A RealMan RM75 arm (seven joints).
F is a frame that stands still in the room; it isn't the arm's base.
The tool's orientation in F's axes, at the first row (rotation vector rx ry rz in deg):
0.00, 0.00, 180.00
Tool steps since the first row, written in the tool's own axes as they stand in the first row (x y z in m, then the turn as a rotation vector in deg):
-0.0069, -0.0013, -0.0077, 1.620, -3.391, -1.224
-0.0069, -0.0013, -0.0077, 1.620, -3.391, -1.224
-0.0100, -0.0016, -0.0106, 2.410, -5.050, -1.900
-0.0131, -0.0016, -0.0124, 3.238, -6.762, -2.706
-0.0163, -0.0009, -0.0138, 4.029, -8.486, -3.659
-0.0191, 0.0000, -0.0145, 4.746, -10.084, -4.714
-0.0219, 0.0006, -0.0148, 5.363, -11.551, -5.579
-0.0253, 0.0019, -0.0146, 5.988, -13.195, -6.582
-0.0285, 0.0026, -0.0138, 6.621, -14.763, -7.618
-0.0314, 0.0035, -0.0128, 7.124, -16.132, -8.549
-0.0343, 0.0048, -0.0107, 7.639, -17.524, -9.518
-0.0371, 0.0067, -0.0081, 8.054, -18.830, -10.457
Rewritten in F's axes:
0.0069, 0.0013, -0.0077, -1.620, 3.391, -1.224
0.0069, 0.0013, -0.0077, -1.620, 3.391, -1.224
0.0100, 0.0016, -0.0106, -2.410, 5.050, -1.900
0.0131, 0.0016, -0.0124, -3.238, 6.762, -2.706
0.0163, 0.0009, -0.0138, -4.029, 8.486, -3.659
0.0191, 0.0000, -0.0145, -4.746, 10.084, -4.714
0.0219, -0.0006, -0.0148, -5.363, 11.551, -5.579
0.0253, -0.0019, -0.0146, -5.988, 13.195, -6.582
0.0285, -0.0026, -0.0138, -6.621, 14.763, -7.618
0.0314, -0.0035, -0.0128, -7.124, 16.132, -8.549
0.0343, -0.0048, -0.0107, -7.639, 17.524, -9.518
0.0371, -0.0067, -0.0081, -8.054, 18.830, -10.457

